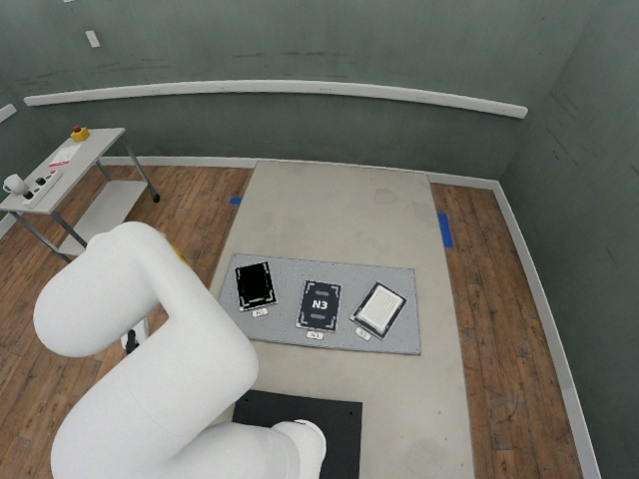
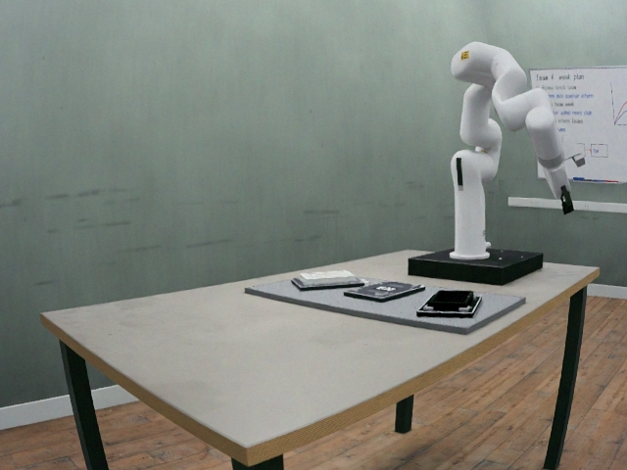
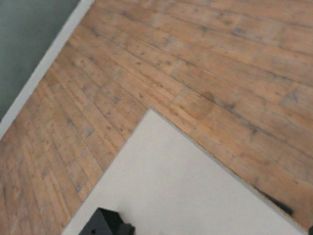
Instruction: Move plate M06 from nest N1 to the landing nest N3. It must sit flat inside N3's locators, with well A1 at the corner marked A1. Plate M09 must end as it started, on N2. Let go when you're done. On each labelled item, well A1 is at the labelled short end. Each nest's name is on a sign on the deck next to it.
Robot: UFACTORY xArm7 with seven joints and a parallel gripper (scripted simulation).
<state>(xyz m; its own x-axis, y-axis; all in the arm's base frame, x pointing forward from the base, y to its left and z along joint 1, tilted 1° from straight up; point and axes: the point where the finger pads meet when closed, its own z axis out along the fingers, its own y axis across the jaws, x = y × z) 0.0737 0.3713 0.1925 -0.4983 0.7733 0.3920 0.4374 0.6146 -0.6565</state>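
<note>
The black plate M06 is 350 mm ahead of my hand, 210 mm below it and 120 mm to the right of it. Also, from my hand: white plate M09 (530 mm to the right, 350 mm ahead, 210 mm below); then dark nest N3 (340 mm to the right, 330 mm ahead, 220 mm below).
</note>
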